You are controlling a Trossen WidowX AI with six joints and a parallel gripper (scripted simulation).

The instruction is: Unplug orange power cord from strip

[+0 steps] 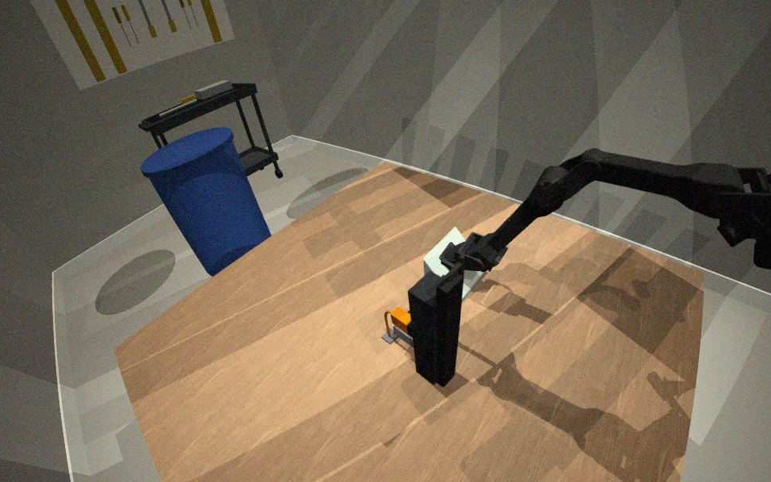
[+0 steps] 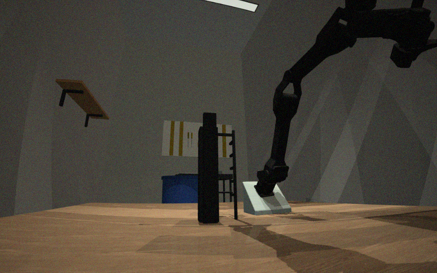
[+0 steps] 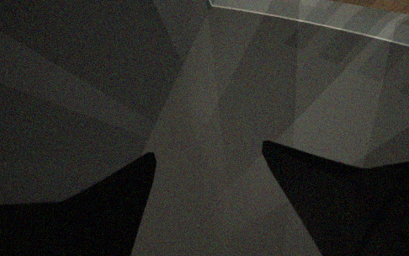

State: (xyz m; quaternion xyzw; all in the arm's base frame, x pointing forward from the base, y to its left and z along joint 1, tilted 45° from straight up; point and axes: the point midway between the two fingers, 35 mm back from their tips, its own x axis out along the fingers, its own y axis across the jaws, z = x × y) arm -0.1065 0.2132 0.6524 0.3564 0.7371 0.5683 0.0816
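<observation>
The orange plug lies 59 cm to the right of my gripper tip, 36 cm ahead of it and 26 cm below it. Also, from my gripper tip: grey anchor 67 cm to the right, 40 cm below, 35 cm ahead.
</observation>
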